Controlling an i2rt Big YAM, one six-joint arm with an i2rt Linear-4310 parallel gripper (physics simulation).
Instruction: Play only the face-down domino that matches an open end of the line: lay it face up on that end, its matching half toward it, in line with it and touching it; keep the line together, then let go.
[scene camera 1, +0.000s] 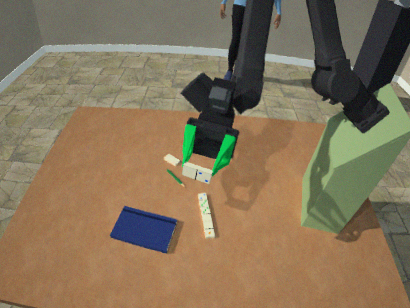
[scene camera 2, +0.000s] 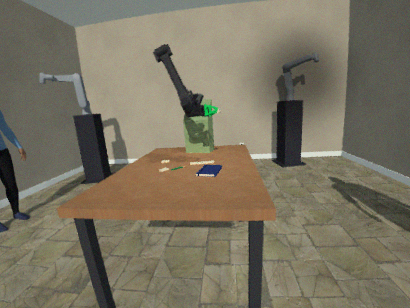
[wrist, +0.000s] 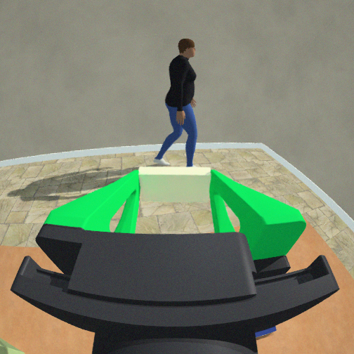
Scene:
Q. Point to my gripper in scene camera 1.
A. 197, 169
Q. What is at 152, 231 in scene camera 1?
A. A blue book.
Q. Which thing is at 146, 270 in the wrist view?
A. My gripper.

